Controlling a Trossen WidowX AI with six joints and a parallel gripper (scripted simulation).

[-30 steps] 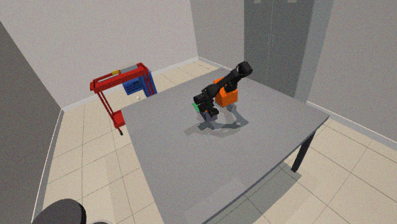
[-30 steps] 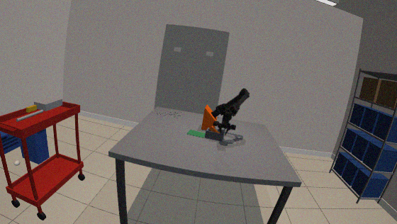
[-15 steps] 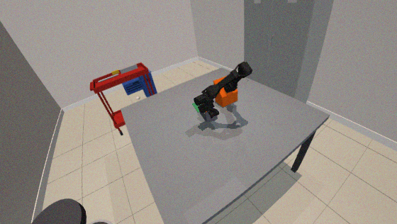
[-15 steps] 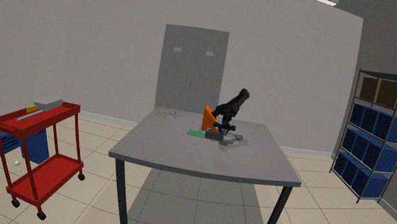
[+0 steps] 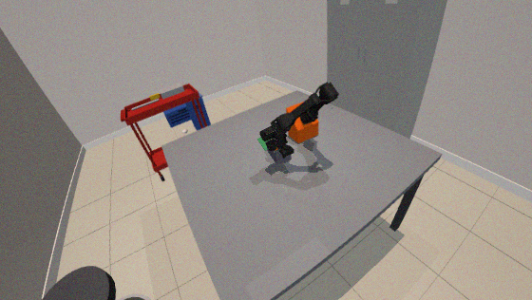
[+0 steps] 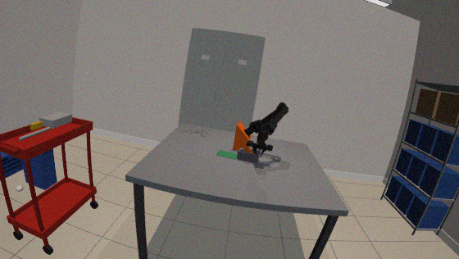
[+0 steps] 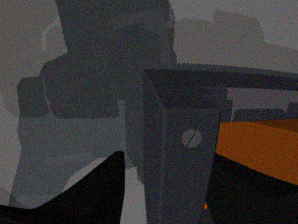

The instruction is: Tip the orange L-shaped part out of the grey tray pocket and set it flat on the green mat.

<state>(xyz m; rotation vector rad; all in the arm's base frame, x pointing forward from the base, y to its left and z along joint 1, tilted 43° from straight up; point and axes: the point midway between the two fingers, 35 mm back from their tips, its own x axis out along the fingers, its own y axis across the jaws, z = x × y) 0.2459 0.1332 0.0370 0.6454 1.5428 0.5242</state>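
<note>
The orange L-shaped part lies 50 mm to the right of my gripper tip, 10 mm behind it and 10 mm above it. Also, from my gripper tip: green mat (220 mm to the right, 50 mm below, 20 mm behind).
</note>
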